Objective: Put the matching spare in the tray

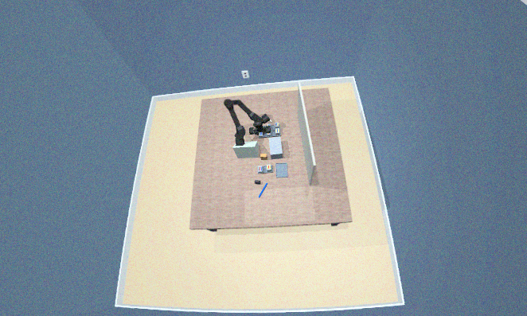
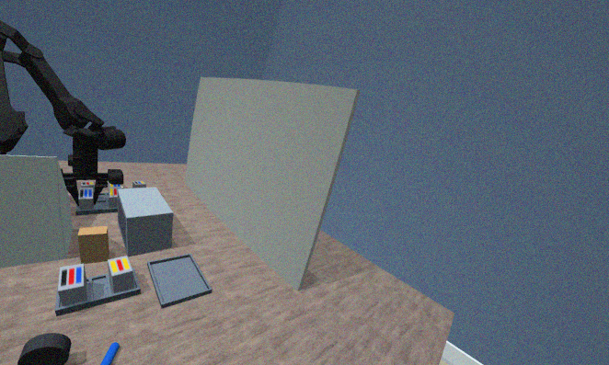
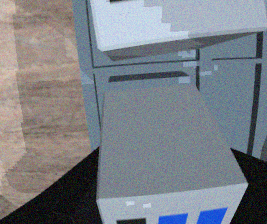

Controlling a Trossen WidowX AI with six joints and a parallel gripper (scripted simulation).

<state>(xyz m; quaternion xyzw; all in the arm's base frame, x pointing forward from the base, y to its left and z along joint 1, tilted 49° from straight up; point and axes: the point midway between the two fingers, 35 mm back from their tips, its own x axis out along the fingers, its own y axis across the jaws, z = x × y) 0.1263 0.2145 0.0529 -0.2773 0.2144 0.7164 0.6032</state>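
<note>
Right now the flat grey tray is 330 mm to the right of my gripper tip, 210 mm ahead of it and 10 mm below it. From my gripper tip the other things lie so: holder: 330 mm to the right, 70 mm ahead, 10 mm below; grey spare block: 30 mm above; grey panel: 390 mm ahead, 210 mm above, 100 mm to the right.
</note>
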